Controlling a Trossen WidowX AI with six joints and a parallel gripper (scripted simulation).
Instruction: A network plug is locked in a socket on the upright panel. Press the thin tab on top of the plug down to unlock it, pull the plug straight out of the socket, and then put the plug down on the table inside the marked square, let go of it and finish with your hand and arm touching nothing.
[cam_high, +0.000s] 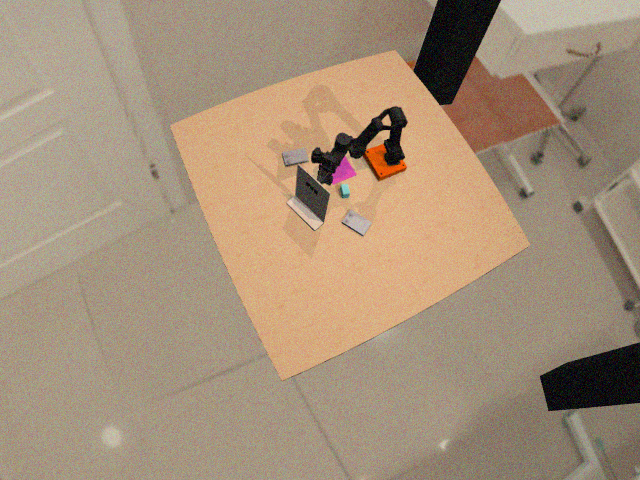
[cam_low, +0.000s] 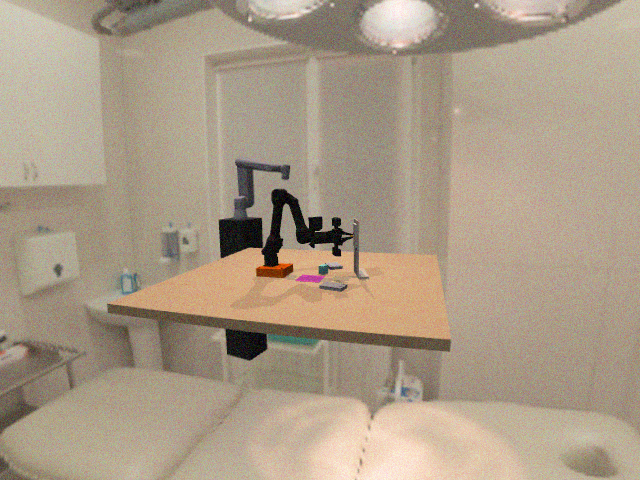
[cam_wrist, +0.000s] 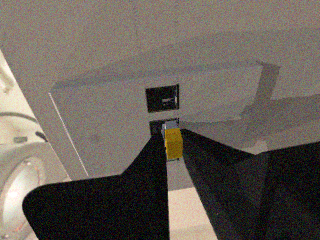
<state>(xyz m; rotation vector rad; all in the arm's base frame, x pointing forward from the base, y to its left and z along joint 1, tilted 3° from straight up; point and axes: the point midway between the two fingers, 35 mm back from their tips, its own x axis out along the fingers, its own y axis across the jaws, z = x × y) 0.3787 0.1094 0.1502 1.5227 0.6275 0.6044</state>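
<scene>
The magenta marked square is 16 cm behind my gripper tip, 16 cm to the right of it and 20 cm below it. Also, from my gripper tip: upright grey panel 2 cm ahead, 1 cm to the left, 7 cm below; then grey network plug 1 cm ahead; then teal block 15 cm behind, 3 cm to the right, 18 cm below.
</scene>
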